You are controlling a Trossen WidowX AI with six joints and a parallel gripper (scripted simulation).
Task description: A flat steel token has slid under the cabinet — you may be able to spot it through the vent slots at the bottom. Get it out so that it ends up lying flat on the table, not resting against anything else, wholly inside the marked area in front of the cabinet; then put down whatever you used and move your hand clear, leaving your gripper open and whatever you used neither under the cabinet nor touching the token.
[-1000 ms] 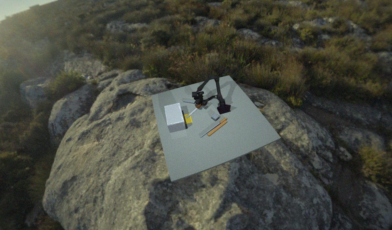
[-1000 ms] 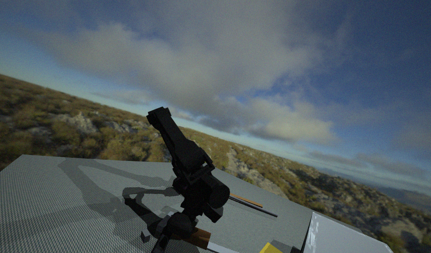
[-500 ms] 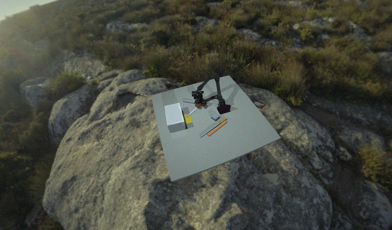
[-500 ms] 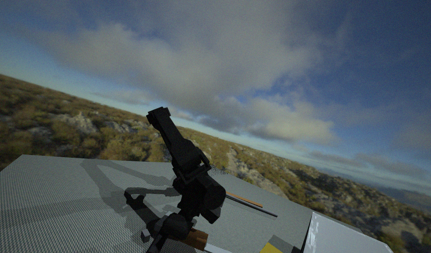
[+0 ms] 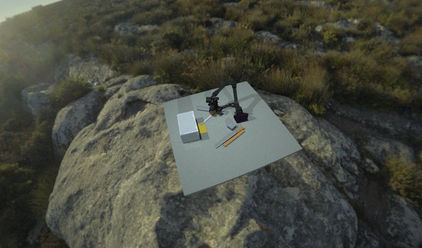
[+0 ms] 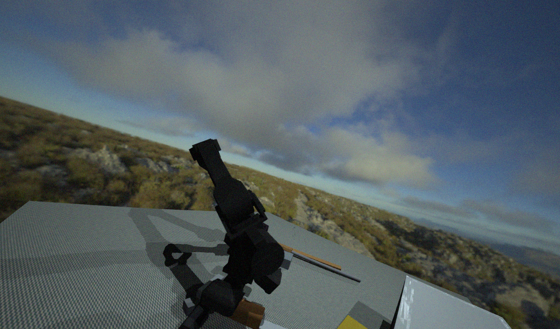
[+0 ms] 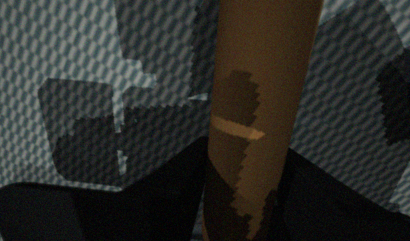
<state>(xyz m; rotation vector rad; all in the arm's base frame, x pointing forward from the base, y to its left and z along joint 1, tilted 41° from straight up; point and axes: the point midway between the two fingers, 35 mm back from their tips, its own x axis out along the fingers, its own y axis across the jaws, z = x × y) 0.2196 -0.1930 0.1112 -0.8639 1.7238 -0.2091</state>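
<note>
Right now my gripper tip is 50 mm past the small grey cube and 70 mm to the left of it. Also, from my gripper tip: grey bar: 80 mm behind; grey block: 70 mm behind, 300 mm to the left, 10 mm above; wooden stick: 20 mm behind, 450 mm to the left.
</note>
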